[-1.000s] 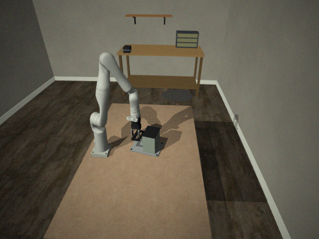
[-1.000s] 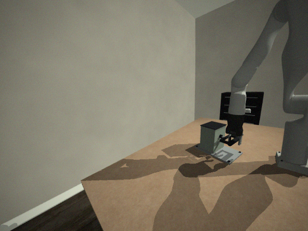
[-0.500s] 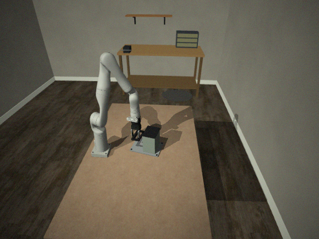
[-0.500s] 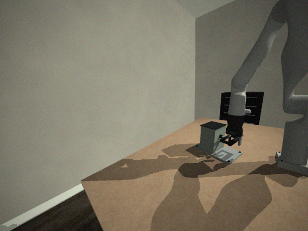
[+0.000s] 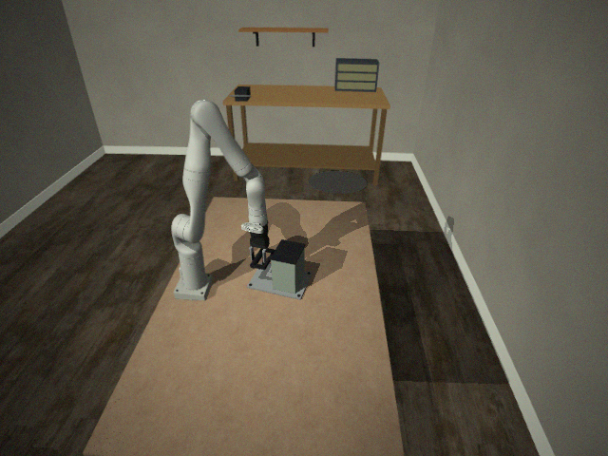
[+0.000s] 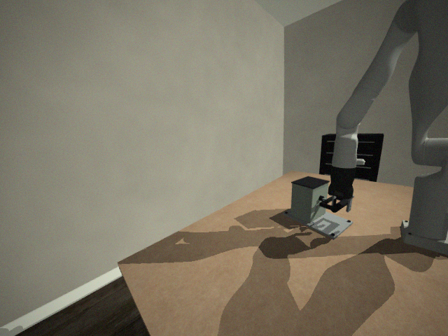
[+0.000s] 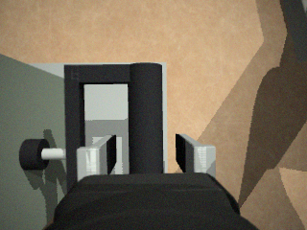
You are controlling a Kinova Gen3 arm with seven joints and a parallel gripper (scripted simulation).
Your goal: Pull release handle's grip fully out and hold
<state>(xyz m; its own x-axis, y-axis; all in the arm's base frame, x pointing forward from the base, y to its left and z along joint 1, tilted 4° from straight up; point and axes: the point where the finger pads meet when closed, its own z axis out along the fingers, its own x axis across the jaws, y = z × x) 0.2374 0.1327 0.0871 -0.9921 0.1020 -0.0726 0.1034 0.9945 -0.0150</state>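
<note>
Right now my hand is 10 cm above the baseplate, 9 cm short of it and 1 cm to the left of it.
</note>
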